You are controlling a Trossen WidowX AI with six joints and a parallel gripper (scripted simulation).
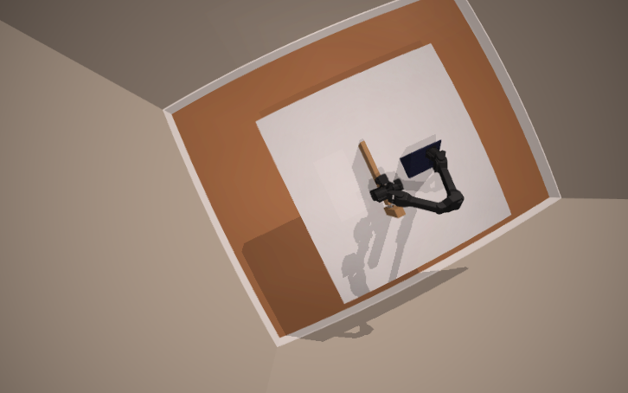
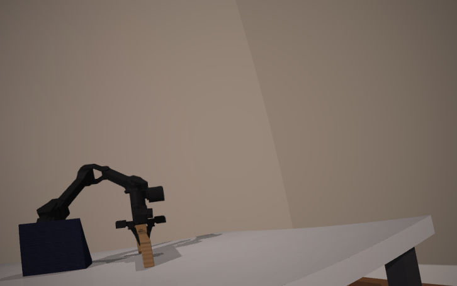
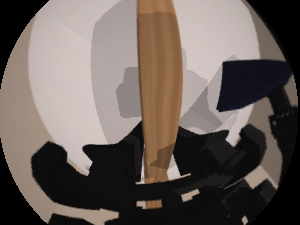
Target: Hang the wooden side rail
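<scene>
My gripper tip is now 130 mm to the right of the headboard post and 40 mm below it.
</scene>
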